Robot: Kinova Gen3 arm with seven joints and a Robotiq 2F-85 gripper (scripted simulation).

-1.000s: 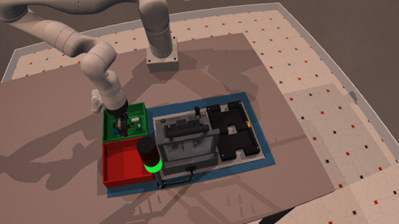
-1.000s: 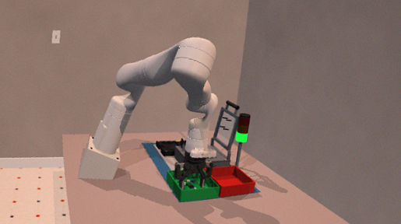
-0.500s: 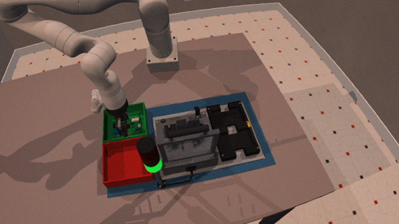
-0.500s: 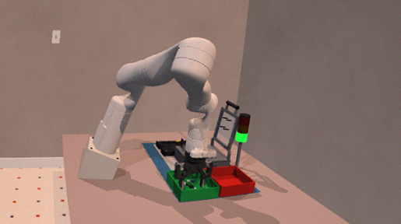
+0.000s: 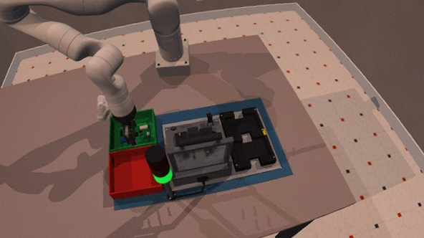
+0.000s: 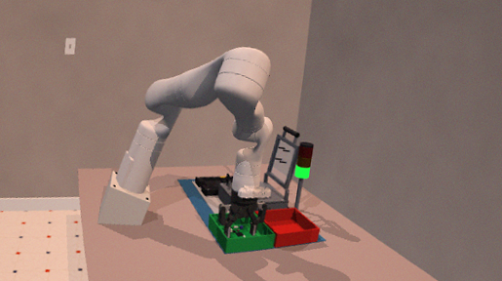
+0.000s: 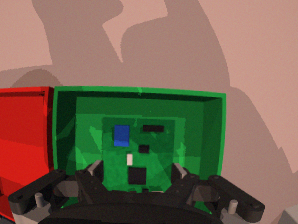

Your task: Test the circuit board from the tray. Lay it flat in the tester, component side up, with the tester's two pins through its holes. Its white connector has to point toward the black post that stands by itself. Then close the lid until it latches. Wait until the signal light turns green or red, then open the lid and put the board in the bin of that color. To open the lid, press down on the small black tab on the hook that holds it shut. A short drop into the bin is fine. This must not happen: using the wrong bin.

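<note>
My gripper is now right at the green bin. Also, from my hand: red bin 150 mm ahead, 30 mm to the right; then green circuit board 10 mm below; then tester lid 250 mm ahead, 150 mm to the left, 170 mm above.
</note>
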